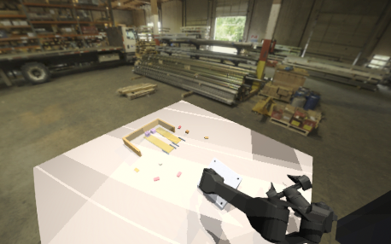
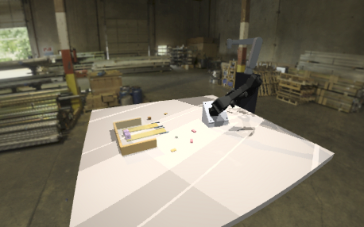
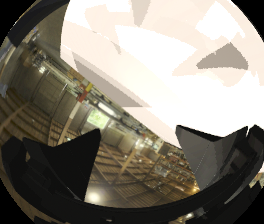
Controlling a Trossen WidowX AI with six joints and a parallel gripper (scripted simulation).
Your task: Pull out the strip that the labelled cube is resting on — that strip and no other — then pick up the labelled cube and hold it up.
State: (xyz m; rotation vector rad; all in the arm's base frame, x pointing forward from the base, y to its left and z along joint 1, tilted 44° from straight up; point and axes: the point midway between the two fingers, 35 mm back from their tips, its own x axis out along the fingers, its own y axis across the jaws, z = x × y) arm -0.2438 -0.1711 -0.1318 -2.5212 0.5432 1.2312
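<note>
Right now the patterned yellow strip is 73 cm ahead of my gripper tip, 18 cm to the left of it and 9 cm below it.
</note>
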